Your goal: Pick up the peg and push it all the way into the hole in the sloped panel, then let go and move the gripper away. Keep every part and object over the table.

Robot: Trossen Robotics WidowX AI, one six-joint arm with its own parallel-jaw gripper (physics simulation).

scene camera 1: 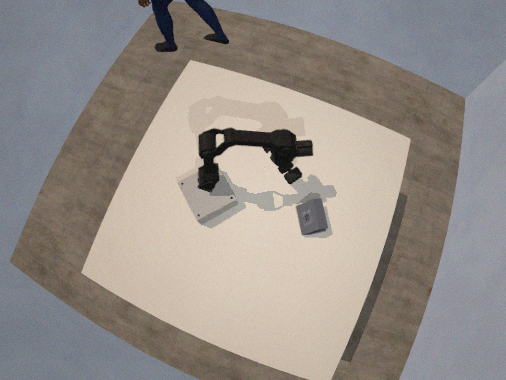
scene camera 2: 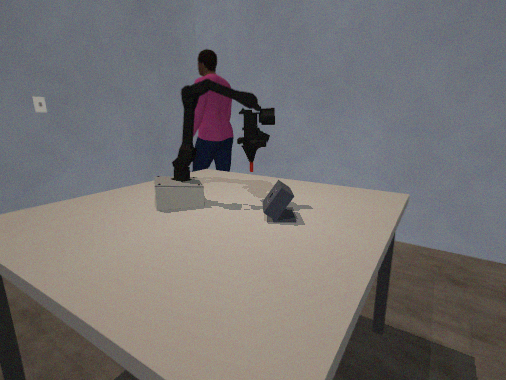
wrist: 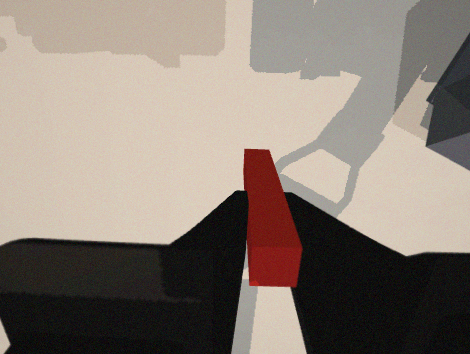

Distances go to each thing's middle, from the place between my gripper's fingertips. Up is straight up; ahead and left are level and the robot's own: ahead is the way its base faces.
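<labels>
My hand is right at the red peg (wrist: 274, 249) as we speak.
</labels>
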